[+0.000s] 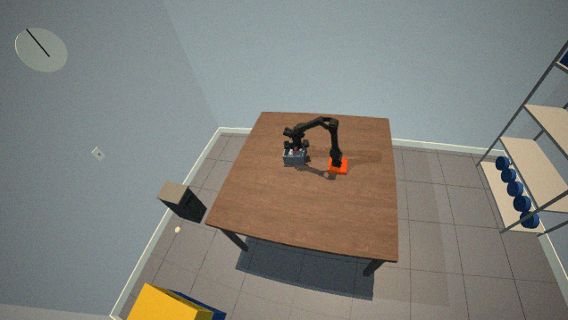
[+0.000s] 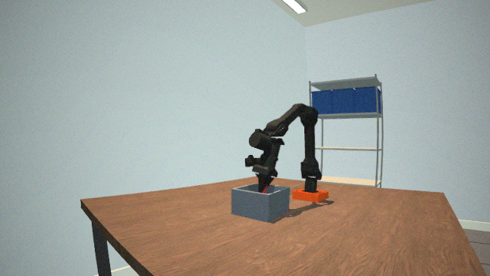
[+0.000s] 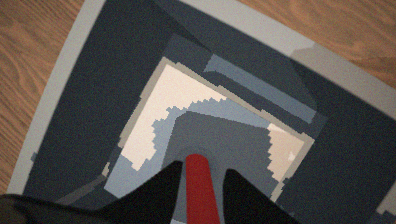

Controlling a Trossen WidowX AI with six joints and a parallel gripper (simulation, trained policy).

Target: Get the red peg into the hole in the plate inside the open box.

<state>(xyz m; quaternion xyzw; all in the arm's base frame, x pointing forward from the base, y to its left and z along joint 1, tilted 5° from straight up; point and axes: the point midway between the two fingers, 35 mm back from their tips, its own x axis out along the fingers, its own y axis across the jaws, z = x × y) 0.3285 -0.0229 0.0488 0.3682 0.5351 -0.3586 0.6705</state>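
The red peg is 1 cm to the left of my gripper tip, 1 cm behind it and 1 cm above it. From my gripper tip the other things lie so: grey box: 5 cm below, 1 cm to the left.
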